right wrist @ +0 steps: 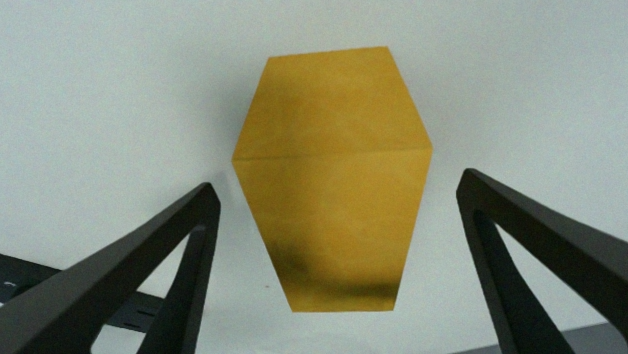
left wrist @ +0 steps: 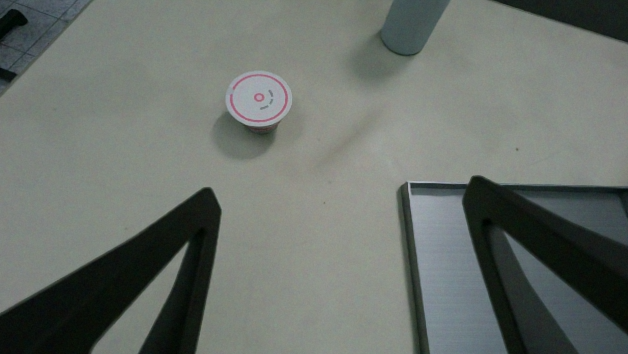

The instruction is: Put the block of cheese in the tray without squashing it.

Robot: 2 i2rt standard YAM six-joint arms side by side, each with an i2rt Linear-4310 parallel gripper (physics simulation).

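Note:
The orange-yellow block of cheese (right wrist: 332, 185) lies on the table in the middle of the right wrist view, with its top face and one end face showing. My right gripper (right wrist: 333, 186) is open, with one finger on either side of the cheese and a gap beside each; the fingers do not touch it. The grey metal tray (left wrist: 411, 250) is at the lower right of the left wrist view, partly hidden behind a finger. My left gripper (left wrist: 337, 193) is open and empty above the table, its right finger over the tray's left part.
A white-lidded cup with pink rings (left wrist: 259, 98) stands on the table beyond the left gripper. A grey-green cylindrical object (left wrist: 412, 25) stands at the top of the left wrist view. A black base plate (right wrist: 131, 312) is at the lower left of the right wrist view, where a table edge shows lower right.

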